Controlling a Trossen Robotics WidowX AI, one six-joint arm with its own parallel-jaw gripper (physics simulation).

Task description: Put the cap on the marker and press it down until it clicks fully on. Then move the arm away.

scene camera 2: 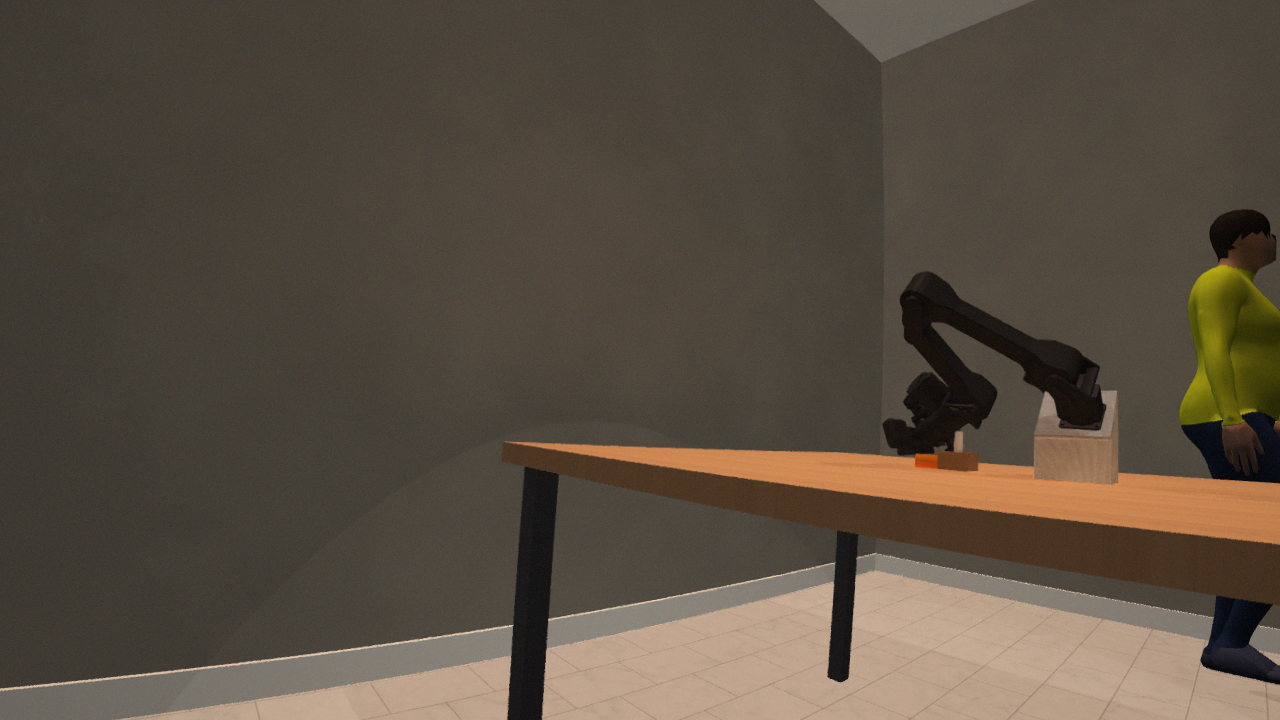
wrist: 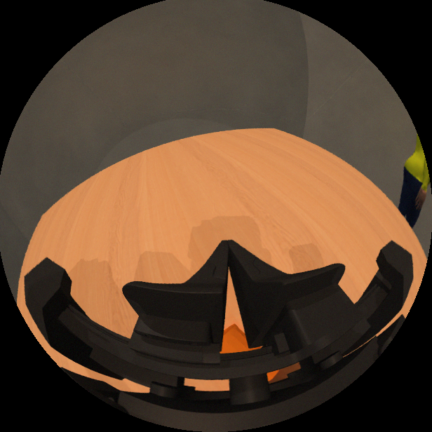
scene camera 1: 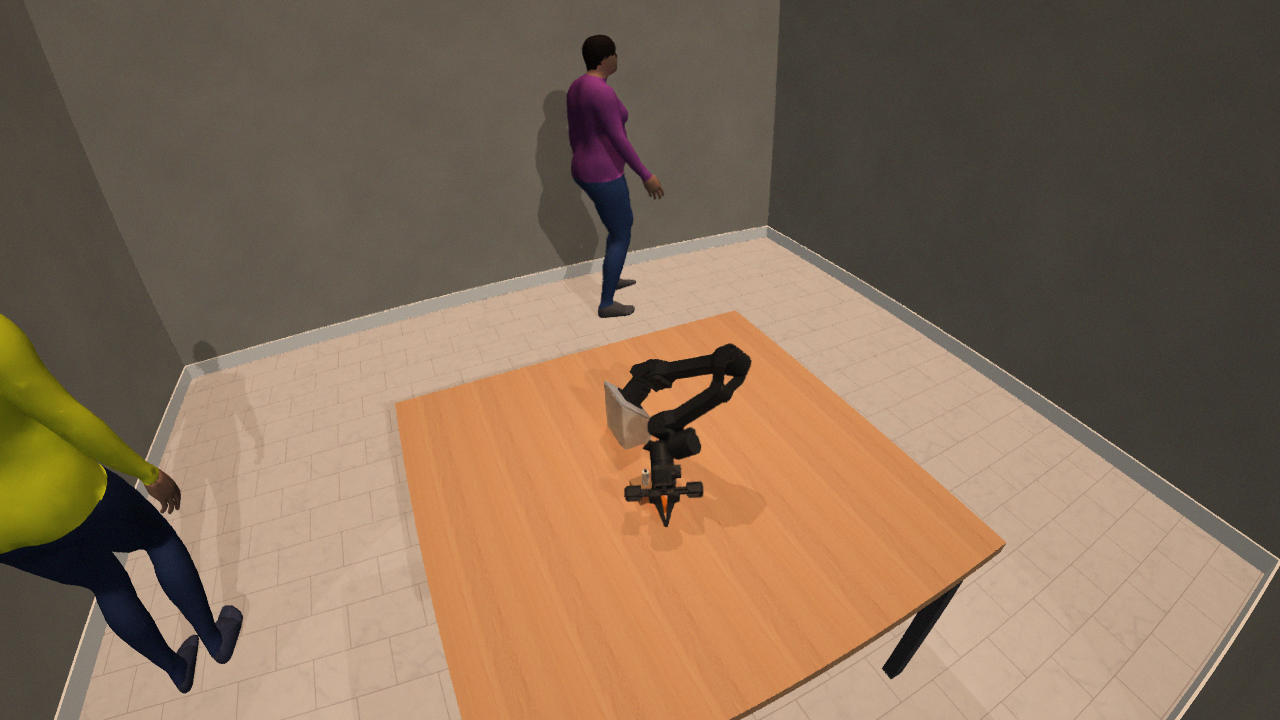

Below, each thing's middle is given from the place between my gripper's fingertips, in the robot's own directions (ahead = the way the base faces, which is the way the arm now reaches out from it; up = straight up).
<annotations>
The brown block (scene camera 2: 947, 460) lies 140 mm behind my hand, 10 mm to the left of it and 10 mm below it.
</annotations>
